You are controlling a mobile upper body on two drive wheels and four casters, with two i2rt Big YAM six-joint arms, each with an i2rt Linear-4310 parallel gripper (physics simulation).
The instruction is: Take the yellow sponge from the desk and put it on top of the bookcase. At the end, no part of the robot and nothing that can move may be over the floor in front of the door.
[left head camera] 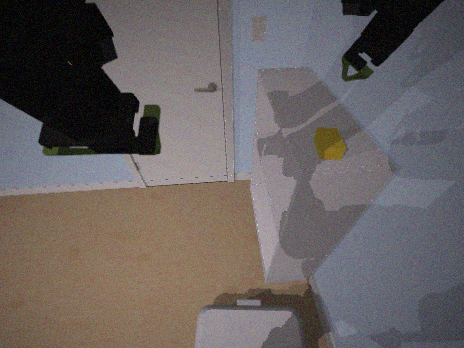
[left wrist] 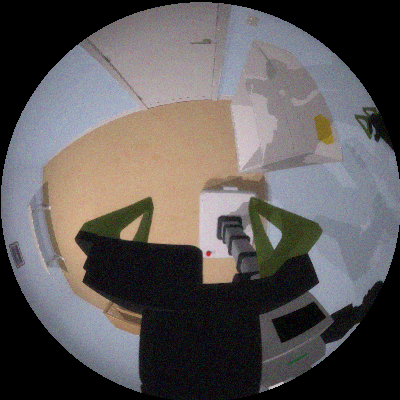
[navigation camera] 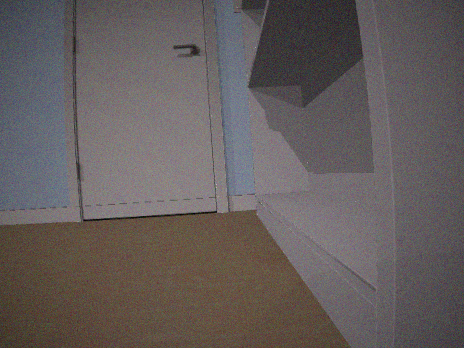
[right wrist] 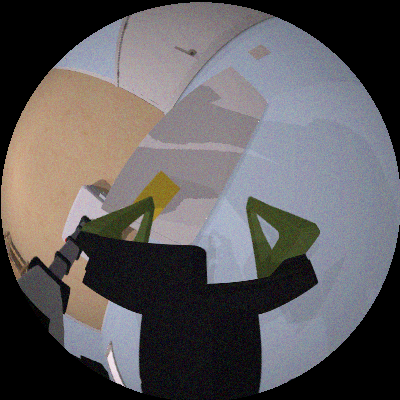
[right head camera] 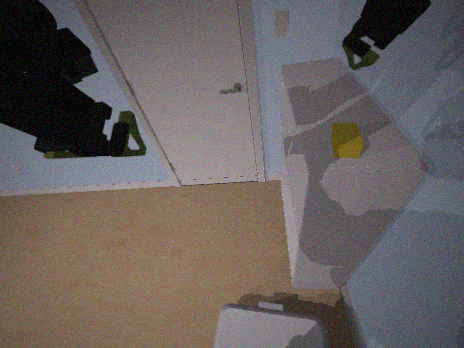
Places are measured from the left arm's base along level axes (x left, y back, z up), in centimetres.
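Pixels of known places: left gripper, between the fingertips: (left head camera: 129, 150) (left wrist: 200, 201) (right head camera: 121, 152); right gripper, between the fingertips: (left head camera: 356, 66) (right wrist: 199, 201) (right head camera: 368, 51).
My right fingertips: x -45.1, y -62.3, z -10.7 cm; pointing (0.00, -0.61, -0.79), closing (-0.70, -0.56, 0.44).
Behind a point stands the place of what it marks.
The yellow sponge (left head camera: 330, 144) @[y -57.3, x -43.6, z -30.5 cm] (right head camera: 347, 141) @[y -57.2, x -44.1, z -30.5 cm] (left wrist: 324, 129) @[y -59.1, x -42.3, z -30.5 cm] (right wrist: 164, 189) @[y -63.0, x -45.4, z -30.5 cm] lies on the top of the pale bookcase (left head camera: 345, 185) @[y -50.7, x -49.6, z -41.0 cm] (right head camera: 367, 187) @[y -50.7, x -50.2, z -41.3 cm] (left wrist: 285, 125) (navigation camera: 382, 175) @[y -50.3, x -34.6, z -120.5 cm], away from its far end. My right gripper (left head camera: 357, 75) @[y -62.3, x -45.1, z -10.7 cm] (right head camera: 360, 62) (left wrist: 358, 111) (right wrist: 199, 201) @[y -62.3, x -45.1, z -10.7 cm] is open and empty, raised above the bookcase and apart from the sponge; one finger partly hides the sponge in the right wrist view. My left gripper (left head camera: 102, 149) (left wrist: 200, 201) @[y -34.5, x 0.5, z -13.2 cm] is open and empty, up in the air left of the bookcase. The door (left head camera: 175, 125) @[y -135.5, x 28.8, z -75.5 cm] (right head camera: 200, 135) @[y -135.0, x 33.9, z -82.5 cm] (navigation camera: 140, 125) @[y -135.1, x 32.6, z -89.5 cm] is closed.
Wooden floor (left head camera: 125, 240) @[y -77.7, x 70.7, z -141.0 cm] (navigation camera: 150, 280) @[y -71.8, x -1.6, z -141.0 cm] stretches before the door, left of the bookcase. My white base (left head camera: 245, 327) @[y -22.5, x -20.5, z -115.0 cm] (left wrist: 212, 215) @[y -10.3, x -8.0, z -115.0 cm] stands near the bookcase's near end. Blue wall (left head camera: 390, 265) @[y -34.1, x -66.8, z -62.0 cm] runs along the bookcase's right side. A brown wooden piece (left wrist: 125, 320) @[y 173.8, x 118.7, z -98.8 cm] shows at the lower left.
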